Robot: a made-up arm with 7 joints.
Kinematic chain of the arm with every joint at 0, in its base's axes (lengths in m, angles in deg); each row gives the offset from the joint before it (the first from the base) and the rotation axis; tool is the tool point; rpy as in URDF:
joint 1: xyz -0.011 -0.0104 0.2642 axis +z
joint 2: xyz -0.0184 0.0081 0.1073 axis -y
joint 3: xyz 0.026 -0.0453 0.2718 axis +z
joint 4: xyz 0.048 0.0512 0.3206 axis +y
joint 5: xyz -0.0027 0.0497 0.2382 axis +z
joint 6: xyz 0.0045 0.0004 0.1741 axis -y
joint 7: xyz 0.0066 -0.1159 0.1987 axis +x
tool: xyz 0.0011 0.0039 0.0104 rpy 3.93 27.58 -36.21
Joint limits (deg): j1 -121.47..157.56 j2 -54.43..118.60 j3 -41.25..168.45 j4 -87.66..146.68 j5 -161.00..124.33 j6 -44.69..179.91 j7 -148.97..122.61
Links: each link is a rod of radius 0.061 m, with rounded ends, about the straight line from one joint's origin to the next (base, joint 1, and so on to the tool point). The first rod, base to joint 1, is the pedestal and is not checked.
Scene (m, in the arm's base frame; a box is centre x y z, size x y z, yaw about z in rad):
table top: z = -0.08
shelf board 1: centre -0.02 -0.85 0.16 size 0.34 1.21 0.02 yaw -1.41
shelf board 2: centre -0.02 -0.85 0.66 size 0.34 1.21 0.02 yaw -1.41
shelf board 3: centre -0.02 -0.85 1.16 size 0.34 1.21 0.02 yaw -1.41
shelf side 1: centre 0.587 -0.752 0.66 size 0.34 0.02 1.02 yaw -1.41
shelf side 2: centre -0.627 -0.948 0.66 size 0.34 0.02 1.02 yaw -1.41
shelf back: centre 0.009 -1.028 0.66 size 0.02 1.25 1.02 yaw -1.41
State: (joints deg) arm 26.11 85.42 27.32 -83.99 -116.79 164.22 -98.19
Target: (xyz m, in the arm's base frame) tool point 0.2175 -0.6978 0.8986
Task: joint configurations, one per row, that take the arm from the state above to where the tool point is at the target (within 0.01 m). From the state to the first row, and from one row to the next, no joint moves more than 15 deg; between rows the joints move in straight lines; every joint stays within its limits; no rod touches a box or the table.
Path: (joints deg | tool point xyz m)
1: 28.73 74.53 38.06 -70.28 -124.59 164.76 -100.05 | -0.6079 -0.3270 0.2965
2: 31.35 63.63 48.79 -56.58 -132.39 165.29 -101.90 | -0.6260 -0.4136 0.4556
3: 33.97 52.74 59.53 -42.87 -140.19 165.83 -103.76 | -0.6031 -0.4586 0.6386
4: 36.59 41.84 70.26 -29.16 -147.99 166.37 -105.61 | -0.5444 -0.4538 0.8176
5: 49.26 39.86 69.74 -34.95 -146.71 157.03 -104.10 | -0.4366 -0.5607 0.8358
6: 61.93 37.88 69.22 -40.73 -145.44 147.69 -102.59 | -0.3029 -0.6479 0.8548
7: 74.60 35.90 68.69 -46.51 -144.16 138.34 -101.08 | -0.1446 -0.7063 0.8730
8: 87.27 33.92 68.17 -52.30 -142.89 129.00 -99.57 | 0.0326 -0.7258 0.8882
9: 99.93 31.94 67.65 -58.08 -141.61 119.66 -98.06 | 0.2174 -0.6978 0.8986

